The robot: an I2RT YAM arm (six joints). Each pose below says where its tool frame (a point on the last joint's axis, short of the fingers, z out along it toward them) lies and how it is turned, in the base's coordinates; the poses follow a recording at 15 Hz.
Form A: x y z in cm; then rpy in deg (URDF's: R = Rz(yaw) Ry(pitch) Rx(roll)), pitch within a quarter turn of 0, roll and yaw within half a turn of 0.
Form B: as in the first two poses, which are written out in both.
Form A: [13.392, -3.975, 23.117, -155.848, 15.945, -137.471]
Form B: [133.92, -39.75, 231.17, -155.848, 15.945, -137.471]
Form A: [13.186, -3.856, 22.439, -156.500, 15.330, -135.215]
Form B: [131.86, -38.56, 224.39, -156.500, 15.330, -135.215]
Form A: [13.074, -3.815, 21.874, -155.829, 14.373, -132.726]
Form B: [130.74, -38.15, 218.74, -155.829, 14.373, -132.726]
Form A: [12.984, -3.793, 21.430, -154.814, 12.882, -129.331]
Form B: [129.84, -37.93, 214.30, -154.814, 12.882, -129.331]
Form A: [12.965, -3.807, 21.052, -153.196, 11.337, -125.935]
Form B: [129.65, -38.07, 210.52, -153.196, 11.337, -125.935]
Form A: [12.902, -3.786, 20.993, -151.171, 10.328, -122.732]
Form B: [129.02, -37.86, 209.93, -151.171, 10.328, -122.732]
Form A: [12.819, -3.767, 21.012, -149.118, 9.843, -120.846]
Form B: [128.19, -37.67, 210.12, -149.118, 9.843, -120.846]
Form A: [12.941, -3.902, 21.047, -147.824, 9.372, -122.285]
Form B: [129.41, -39.02, 210.47, -147.824, 9.372, -122.285]
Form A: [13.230, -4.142, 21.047, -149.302, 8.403, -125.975]
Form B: [132.30, -41.42, 210.47, -149.302, 8.403, -125.975]
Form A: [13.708, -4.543, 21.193, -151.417, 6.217, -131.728]
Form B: [137.08, -45.43, 211.93, -151.417, 6.217, -131.728]
